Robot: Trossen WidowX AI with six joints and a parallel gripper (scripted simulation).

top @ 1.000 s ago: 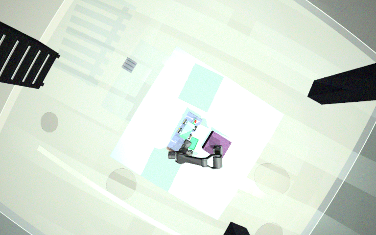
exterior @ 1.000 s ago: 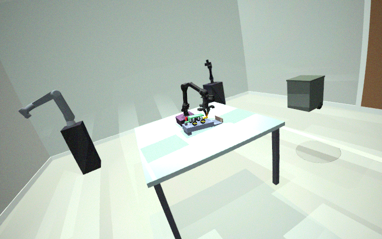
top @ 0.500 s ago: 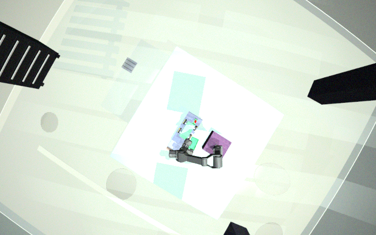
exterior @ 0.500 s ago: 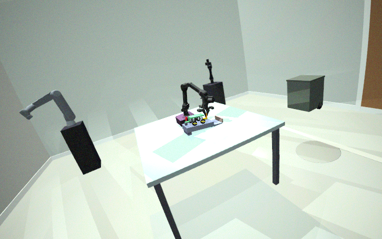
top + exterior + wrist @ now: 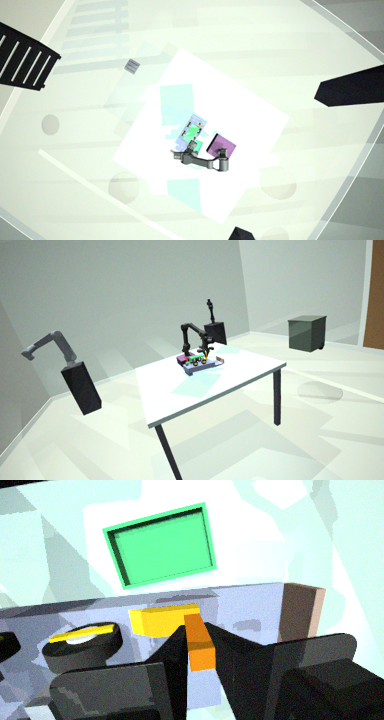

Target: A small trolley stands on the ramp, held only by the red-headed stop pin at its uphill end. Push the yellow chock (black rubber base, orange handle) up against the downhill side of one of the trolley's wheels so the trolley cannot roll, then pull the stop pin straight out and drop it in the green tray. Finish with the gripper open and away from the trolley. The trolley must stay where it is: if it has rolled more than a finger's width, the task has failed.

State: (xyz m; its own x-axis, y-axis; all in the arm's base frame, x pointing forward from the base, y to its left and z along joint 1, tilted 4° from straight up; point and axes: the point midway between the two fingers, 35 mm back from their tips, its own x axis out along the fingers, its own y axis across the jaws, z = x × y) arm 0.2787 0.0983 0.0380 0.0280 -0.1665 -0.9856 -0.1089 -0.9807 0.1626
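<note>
Now: gripper tip 1 cm short of the red-headed stop pin, 24 cm to the left of it and 4 cm below it. The rest, counted from my gripper tip: yellow chock 2 cm to the right, 1 cm below; green tray 7 cm behind, 3 cm to the right, 9 cm below; ramp 5 cm ahead, 13 cm to the right, 4 cm below.
</note>
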